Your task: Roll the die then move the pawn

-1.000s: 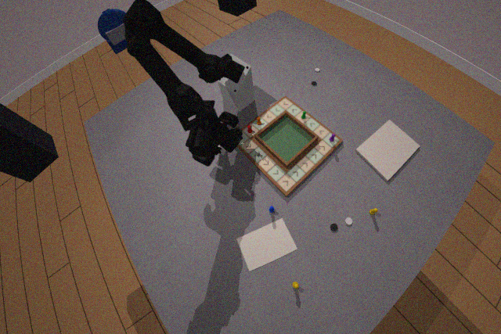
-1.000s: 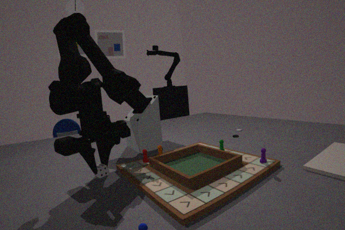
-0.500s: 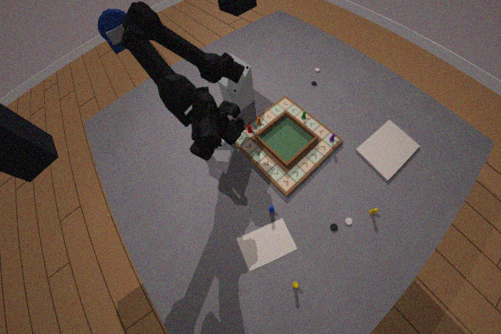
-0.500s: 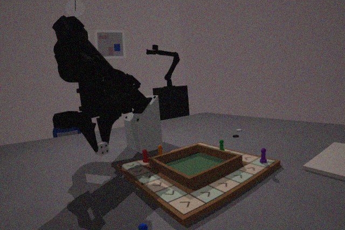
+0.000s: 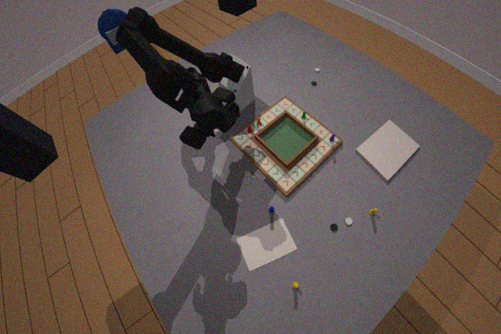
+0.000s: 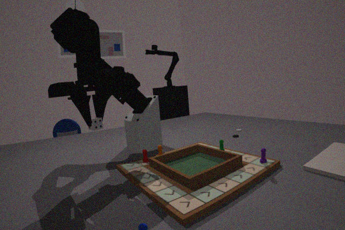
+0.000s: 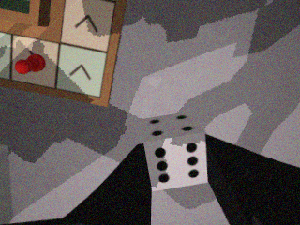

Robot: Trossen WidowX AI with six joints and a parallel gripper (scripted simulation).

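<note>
My gripper tip is 10 mm short of the red pawn, 120 mm to the right of it and 100 mm above it. From my gripper tip the other things lie so: orange pawn (10 mm ahead, 160 mm to the left, 100 mm below); green felt tray (130 mm ahead, 180 mm to the left, 120 mm below); white die (right at my gripper tip).
</note>
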